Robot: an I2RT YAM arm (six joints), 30 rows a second.
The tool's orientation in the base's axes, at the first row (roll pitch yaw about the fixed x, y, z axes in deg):
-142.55 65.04 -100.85
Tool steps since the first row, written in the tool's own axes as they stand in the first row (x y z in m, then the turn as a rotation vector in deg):
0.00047 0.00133 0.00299 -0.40 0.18 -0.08
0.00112 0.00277 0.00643 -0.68 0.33 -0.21
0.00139 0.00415 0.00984 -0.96 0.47 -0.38
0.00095 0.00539 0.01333 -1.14 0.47 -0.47
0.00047 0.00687 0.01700 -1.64 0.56 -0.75
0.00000 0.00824 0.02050 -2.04 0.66 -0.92
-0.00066 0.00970 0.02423 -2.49 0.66 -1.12
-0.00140 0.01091 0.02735 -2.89 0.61 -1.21
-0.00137 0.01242 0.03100 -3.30 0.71 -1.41
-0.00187 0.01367 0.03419 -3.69 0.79 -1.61
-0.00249 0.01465 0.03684 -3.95 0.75 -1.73
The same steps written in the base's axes. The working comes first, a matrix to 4 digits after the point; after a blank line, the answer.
The tool's axes in the first row as the columns of a matrix, in the base's axes (used below as rounded here):
-0.0794 -0.6759 0.7327
-0.4144 0.6909 0.5924
-0.9066 -0.2566 -0.3350

0.00125 0.00250 -0.00177 -0.15 0.24 0.34
0.00275 0.00526 -0.00388 -0.32 0.39 0.60
0.00429 0.00812 -0.00562 -0.52 0.50 0.88
0.00605 0.01123 -0.00671 -0.57 0.52 1.07
0.00778 0.01462 -0.00788 -0.80 0.62 1.59
0.00945 0.01784 -0.00898 -0.96 0.76 1.99
0.01125 0.02133 -0.01001 -1.07 0.82 2.46
0.01278 0.02432 -0.01069 -1.07 0.90 2.87
0.01443 0.02751 -0.01233 -1.25 1.02 3.28
0.01596 0.03047 -0.01327 -1.42 1.12 3.68
0.01729 0.03298 -0.01384 -1.46 1.13 3.97

